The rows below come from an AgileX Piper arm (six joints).
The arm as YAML. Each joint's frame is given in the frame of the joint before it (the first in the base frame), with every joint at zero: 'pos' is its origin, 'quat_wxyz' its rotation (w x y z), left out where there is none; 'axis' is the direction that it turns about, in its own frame. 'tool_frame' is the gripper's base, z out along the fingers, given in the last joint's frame.
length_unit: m
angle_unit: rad
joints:
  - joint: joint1
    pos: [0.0, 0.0, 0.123]
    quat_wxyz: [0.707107, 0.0, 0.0, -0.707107]
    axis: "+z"
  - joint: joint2
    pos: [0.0, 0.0, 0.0]
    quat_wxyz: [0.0, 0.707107, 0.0, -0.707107]
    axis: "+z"
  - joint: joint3
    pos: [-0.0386, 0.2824, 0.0]
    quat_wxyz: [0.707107, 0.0, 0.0, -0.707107]
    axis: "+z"
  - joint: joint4
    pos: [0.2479, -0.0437, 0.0]
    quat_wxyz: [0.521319, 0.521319, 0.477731, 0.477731]
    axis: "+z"
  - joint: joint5
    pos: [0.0, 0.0, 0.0]
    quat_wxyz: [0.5, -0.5, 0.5, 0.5]
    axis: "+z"
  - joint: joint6
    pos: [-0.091, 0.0, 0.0]
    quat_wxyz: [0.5, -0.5, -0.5, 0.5]
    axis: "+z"
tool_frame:
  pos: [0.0, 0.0, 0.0]
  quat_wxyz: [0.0, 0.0, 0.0, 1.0]
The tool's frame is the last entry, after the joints.
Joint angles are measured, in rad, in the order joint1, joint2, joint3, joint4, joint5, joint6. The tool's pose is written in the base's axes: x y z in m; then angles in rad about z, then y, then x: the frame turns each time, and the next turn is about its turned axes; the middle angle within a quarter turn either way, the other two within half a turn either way. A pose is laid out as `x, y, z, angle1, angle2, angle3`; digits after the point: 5 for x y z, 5 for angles.
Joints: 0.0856, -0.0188, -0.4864, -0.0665, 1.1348, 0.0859
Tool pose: -0.00895, -0.00627, 0.26768, 3.11499, 1.02995, 3.10567
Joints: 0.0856, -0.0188, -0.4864, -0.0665, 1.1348, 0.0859
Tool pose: -0.00895, -0.00627, 0.26768, 3.11499, 1.02995, 3.10567
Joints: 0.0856, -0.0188, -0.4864, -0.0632, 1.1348, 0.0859
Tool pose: -0.00897, -0.00600, 0.26767, 3.11231, 1.02964, 3.10039
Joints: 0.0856, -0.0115, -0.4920, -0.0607, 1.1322, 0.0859
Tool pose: -0.00842, -0.00574, 0.26946, 3.11038, 1.03030, 3.09636
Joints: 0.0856, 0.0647, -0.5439, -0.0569, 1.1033, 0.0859
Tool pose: -0.00096, -0.00472, 0.28642, 3.10924, 1.03456, 3.09096
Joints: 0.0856, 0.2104, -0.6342, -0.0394, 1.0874, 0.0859
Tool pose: 0.01637, -0.00178, 0.31196, 3.10321, 0.99356, 3.07250
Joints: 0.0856, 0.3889, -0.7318, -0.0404, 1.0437, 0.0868
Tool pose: 0.04657, 0.00081, 0.33796, 3.11173, 0.95674, 3.08208
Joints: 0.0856, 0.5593, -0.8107, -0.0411, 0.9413, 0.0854
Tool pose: 0.08524, 0.00428, 0.35803, 3.11920, 0.96781, 3.08582
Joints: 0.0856, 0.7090, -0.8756, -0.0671, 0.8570, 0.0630
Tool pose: 0.12285, 0.00591, 0.36889, -3.08959, 0.96942, -3.11859
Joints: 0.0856, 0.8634, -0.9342, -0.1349, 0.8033, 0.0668
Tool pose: 0.16277, 0.00513, 0.36971, -3.01095, 0.92694, -3.00858
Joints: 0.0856, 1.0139, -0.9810, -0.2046, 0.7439, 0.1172
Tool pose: 0.20317, 0.00487, 0.36204, -3.00222, 0.88626, -2.96182
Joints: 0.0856, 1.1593, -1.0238, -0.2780, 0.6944, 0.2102
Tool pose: 0.24158, 0.00469, 0.34777, -3.04755, 0.84626, -2.95873
